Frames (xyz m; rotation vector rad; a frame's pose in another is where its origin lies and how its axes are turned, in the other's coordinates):
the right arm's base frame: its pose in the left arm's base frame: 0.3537 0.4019 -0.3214 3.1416 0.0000 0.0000
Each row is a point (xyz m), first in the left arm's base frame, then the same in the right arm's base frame.
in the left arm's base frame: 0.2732 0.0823 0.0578
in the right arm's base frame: -0.0805 0.3196 -0.3792
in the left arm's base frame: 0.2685 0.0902 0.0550
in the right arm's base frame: -0.0852 0.3117 -0.3764
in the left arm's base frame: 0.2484 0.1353 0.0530
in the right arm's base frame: -0.1053 0.2666 -0.3744
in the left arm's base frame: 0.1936 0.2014 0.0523
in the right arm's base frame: -0.1601 0.2005 -0.3737
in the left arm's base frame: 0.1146 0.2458 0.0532
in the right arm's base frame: -0.2391 0.1561 -0.3746
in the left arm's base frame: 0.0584 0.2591 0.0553
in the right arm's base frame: -0.2953 0.1428 -0.3767
